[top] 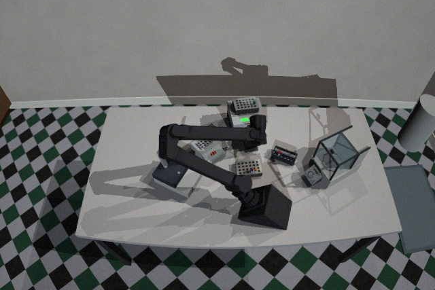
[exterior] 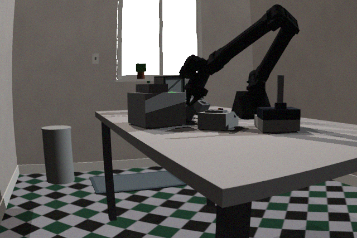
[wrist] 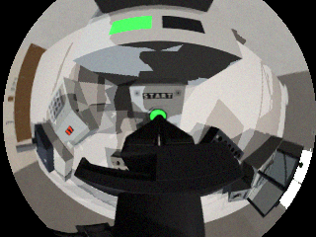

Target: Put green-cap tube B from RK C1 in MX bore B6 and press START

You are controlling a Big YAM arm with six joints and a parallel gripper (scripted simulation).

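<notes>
Now: hand 1 cm short of the green start key and 1 cm above it. Also, from my hand: tube B (18 cm ahead, 1 cm to the left, 8 cm above); tube rack RK (14 cm behind, 1 cm to the left, 6 cm below); magnet block MG (4 cm behind, 18 cm to the right, 5 cm below).
</notes>
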